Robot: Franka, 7 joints.
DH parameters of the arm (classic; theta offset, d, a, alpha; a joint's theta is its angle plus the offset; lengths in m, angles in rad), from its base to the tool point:
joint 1: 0 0.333 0 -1.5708
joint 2: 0 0 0 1.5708
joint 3: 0 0.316 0.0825 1.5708
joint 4: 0 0 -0.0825 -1.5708
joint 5: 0 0.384 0 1.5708
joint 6: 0 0 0.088 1.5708
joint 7: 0 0.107 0 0
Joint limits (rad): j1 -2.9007..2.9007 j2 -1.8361..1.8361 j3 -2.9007..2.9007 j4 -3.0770..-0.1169 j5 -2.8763..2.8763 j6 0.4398..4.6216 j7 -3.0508..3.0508
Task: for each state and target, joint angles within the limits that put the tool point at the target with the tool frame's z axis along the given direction. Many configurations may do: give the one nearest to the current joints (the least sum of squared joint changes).
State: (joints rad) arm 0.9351 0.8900 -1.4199 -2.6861 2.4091 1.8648 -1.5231
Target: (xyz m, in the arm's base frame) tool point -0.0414 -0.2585 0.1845 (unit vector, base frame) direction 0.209 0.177 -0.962
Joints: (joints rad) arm 0.2151 1.1672 -1.5488 -2.9445 1.4341 1.7026 -1.5231
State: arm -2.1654 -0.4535 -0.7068 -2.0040 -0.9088 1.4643 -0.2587
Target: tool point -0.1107 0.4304 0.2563 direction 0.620 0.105 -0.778
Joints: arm -2.7080 -0.6378 -1.6115 -2.4307 -1.2978 1.6884 -0.2587
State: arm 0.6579 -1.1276 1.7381 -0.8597 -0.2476 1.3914 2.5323
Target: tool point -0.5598 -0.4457 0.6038 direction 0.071 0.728 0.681
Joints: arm 1.1228 -1.4324 1.2842 -0.6222 -0.7510 1.3599 2.5323
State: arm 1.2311 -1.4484 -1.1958 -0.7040 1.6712 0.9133 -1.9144
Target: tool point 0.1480 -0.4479 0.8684 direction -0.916 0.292 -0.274
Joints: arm 1.8462 -0.9661 -0.9069 -0.4780 1.9902 0.6521 -1.9144
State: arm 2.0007 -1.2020 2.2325 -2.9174 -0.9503 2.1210 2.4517
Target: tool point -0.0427 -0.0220 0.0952 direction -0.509 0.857 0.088
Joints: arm 2.0912 -0.6367 2.9007 -3.0745 -0.2495 2.0545 2.4517
